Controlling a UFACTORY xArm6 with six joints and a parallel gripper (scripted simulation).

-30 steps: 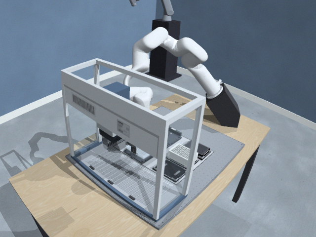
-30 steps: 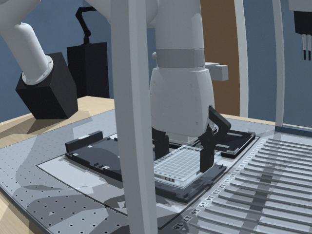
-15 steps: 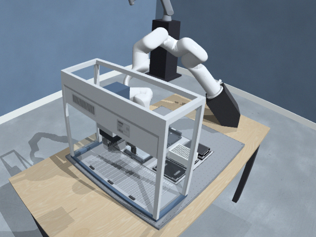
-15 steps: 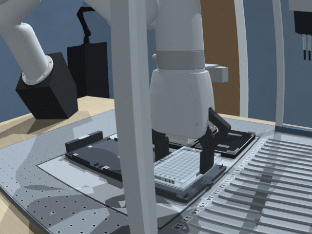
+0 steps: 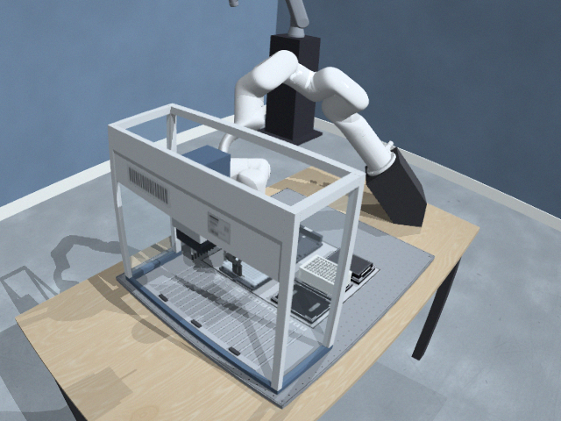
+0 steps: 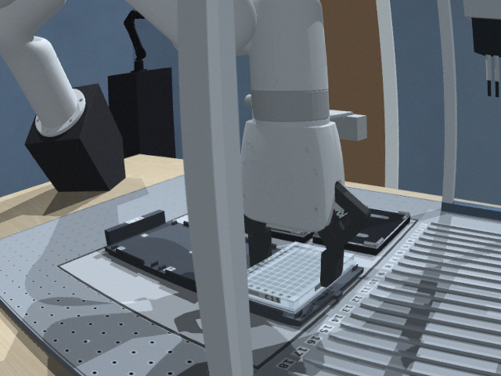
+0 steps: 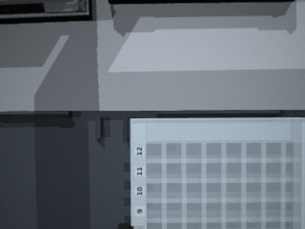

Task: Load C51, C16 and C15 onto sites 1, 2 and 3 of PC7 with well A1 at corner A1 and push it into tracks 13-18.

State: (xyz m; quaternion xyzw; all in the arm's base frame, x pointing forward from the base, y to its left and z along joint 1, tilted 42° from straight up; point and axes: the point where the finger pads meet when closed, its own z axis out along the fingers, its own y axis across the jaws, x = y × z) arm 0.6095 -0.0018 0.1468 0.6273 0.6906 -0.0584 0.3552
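The black 384-well plate C16 lies 220 mm behind my hand, 200 mm to the left of it and 10 mm below it. Also, from my hand: black carrier PC7 (110 mm behind, 20 mm below); white frame post (90 mm ahead, 220 mm to the right, 220 mm above).
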